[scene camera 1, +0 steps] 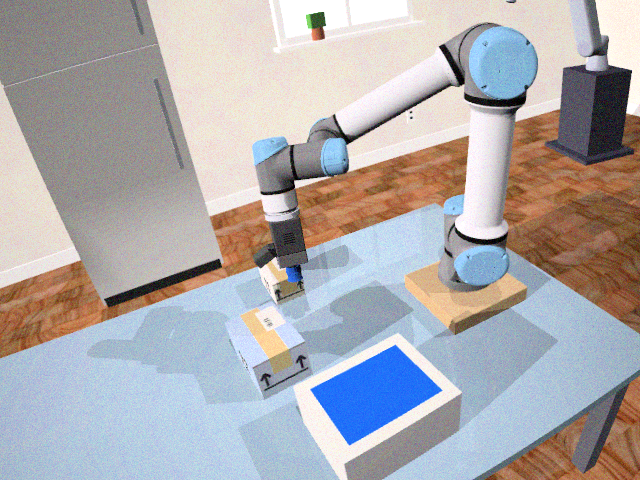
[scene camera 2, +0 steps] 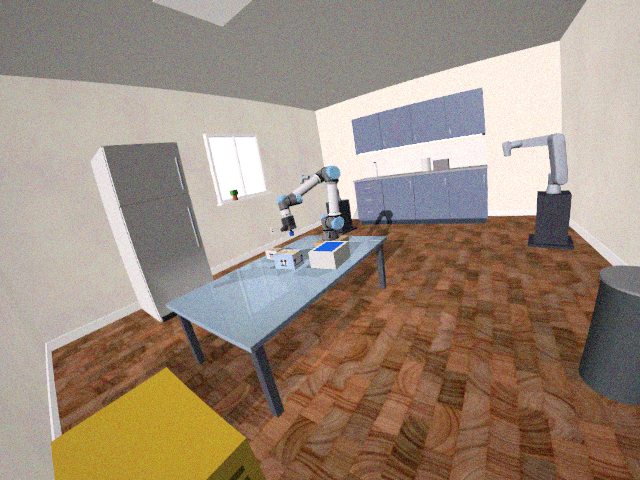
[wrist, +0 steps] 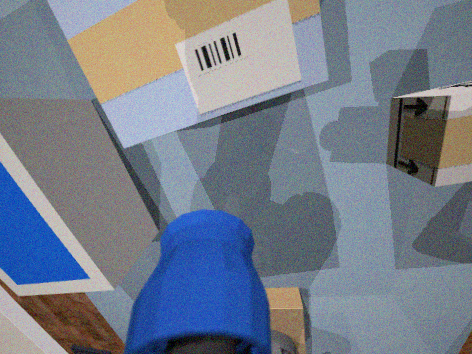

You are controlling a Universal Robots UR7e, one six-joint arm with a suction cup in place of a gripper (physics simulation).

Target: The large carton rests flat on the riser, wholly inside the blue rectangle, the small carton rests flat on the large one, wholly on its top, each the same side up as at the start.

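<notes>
My gripper (scene camera 1: 294,279) (scene camera 2: 291,234) (wrist: 207,219), a blue suction cup, points down in the air with nothing on it; in scene camera 1 it overlaps the small carton. The large pale-blue carton (scene camera 1: 268,346) (scene camera 2: 287,259) (wrist: 135,60) rests flat on the table close beside the riser, tape and label on top, side arrows up. The small white carton (scene camera 1: 289,292) (scene camera 2: 270,253) (wrist: 425,135) stands on the table behind it, partly hidden by the arm in scene camera 1. The white riser (scene camera 1: 408,444) (scene camera 2: 322,259) (wrist: 75,190) bears the blue rectangle (scene camera 1: 377,395) (scene camera 2: 330,246) (wrist: 30,235).
The arm's base stands on a wooden block (scene camera 1: 465,310) (wrist: 287,320) at the back right of the table (scene camera 1: 129,423) (scene camera 2: 248,294). A fridge (scene camera 1: 113,155) (scene camera 2: 149,222) stands behind the table. A yellow box (scene camera 2: 155,423) is in the foreground of scene camera 2.
</notes>
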